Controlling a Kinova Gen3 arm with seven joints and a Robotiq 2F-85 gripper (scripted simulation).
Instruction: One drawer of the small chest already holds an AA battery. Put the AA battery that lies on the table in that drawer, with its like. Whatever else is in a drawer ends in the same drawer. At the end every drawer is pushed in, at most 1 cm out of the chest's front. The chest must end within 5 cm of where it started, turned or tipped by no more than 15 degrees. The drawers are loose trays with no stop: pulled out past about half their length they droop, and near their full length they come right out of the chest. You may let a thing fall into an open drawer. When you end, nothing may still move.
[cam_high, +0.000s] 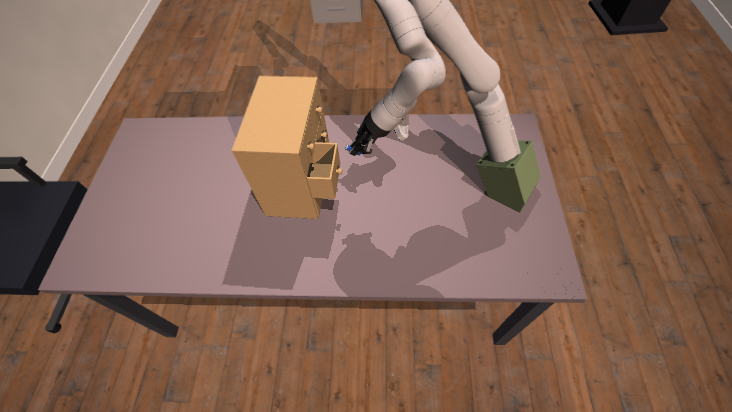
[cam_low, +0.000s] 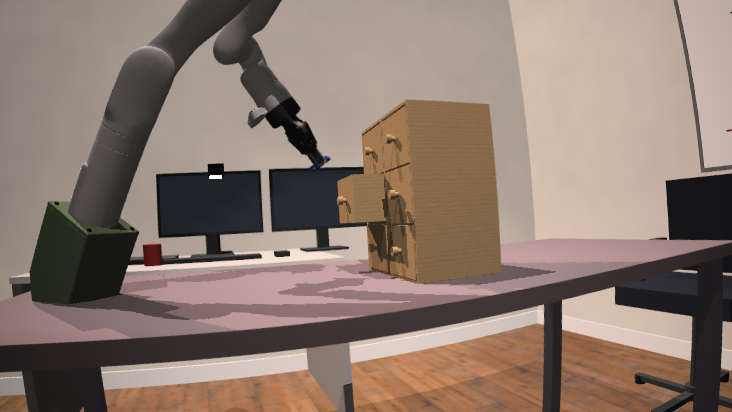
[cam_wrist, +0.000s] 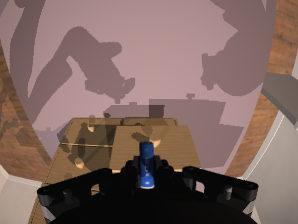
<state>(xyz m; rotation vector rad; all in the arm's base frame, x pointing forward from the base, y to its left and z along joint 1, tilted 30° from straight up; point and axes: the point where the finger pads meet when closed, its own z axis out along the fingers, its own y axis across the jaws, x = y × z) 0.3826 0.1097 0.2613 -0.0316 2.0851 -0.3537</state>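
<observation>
My gripper is now 13 cm above the small orange thing, 11 cm short of it and 1 cm to the right of it. Round my hand: small dark object (24 cm below, 17 cm ahead, 4 cm to the right); blue AA battery (1 cm below, 1 cm ahead).
</observation>
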